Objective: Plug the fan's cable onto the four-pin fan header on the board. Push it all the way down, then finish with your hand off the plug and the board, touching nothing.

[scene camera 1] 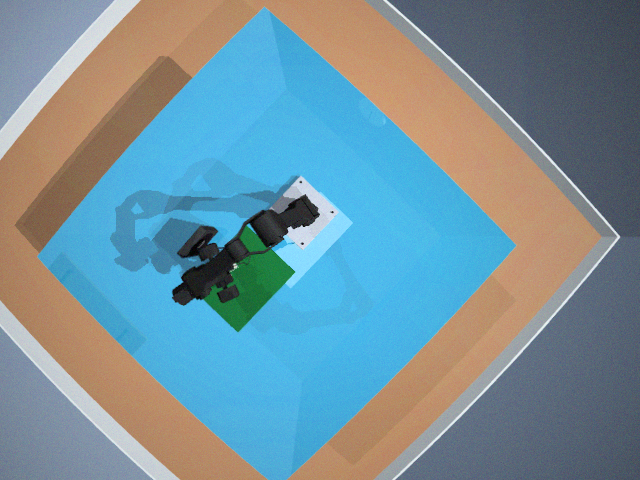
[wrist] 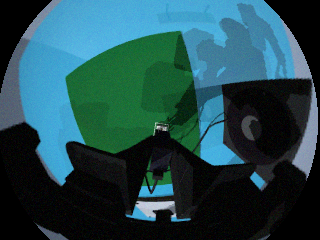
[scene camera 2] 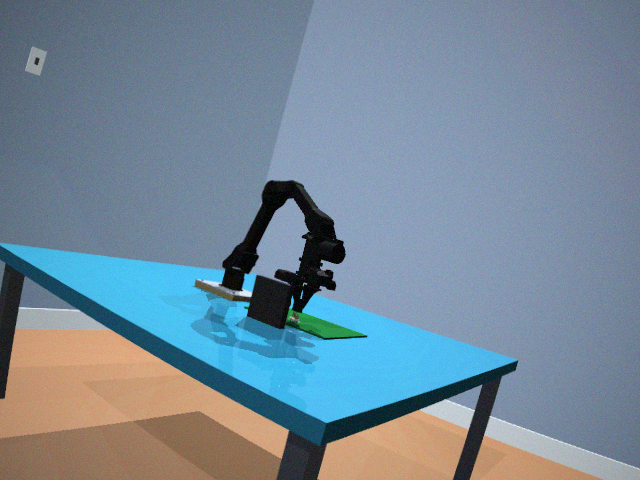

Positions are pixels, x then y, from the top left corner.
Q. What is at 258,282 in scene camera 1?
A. A green board.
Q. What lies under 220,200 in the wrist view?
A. My gripper.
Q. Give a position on a black fan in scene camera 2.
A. At 270,301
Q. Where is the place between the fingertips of my gripper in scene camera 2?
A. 299,308
